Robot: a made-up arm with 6 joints.
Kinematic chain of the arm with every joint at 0, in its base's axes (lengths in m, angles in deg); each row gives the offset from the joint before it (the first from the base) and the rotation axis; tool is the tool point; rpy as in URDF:
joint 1: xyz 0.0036 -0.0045 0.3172 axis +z
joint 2: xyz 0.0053 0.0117 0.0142 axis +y
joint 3: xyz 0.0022 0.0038 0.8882 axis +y
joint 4: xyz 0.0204 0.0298 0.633 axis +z
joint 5: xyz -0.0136 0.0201 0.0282 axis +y
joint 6: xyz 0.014 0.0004 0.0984 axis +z
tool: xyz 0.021 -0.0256 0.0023 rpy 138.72 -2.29 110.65
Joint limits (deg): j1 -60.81..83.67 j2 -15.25..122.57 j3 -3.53..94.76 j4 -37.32..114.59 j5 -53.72..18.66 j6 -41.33..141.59
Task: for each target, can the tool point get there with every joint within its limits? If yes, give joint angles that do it. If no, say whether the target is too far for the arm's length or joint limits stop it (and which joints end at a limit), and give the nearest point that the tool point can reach.
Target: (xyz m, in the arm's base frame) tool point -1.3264 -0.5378 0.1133
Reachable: no: joint limits stop it (at a limit: joint 1, joint 2, joint 3, joint 5, joint 6) | nearest point 0.1026 -0.2435 -0.6901 | short by 1.666 m
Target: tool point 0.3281 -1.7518 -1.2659
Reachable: no: too far | nearest point 0.5744 -1.1002 -0.7274 | short by 0.880 m
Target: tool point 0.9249 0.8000 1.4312
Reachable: yes | joints 39.28 40.34 15.37 10.25 -18.38 2.96
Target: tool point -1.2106 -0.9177 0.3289
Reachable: no: joint limits stop it (at a limit: joint 1, joint 3, joint 5, joint 6) | nearest point 0.4922 -0.9504 0.3181 | short by 1.703 m
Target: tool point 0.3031 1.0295 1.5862
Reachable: yes | joints 70.74 34.45 14.26 40.32 -27.93 79.12
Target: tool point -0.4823 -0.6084 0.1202
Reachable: no: joint limits stop it (at a limit: joint 1, joint 3, joint 4, joint 5, joint 6) | nearest point 0.3926 -0.7597 -0.2940 | short by 0.980 m
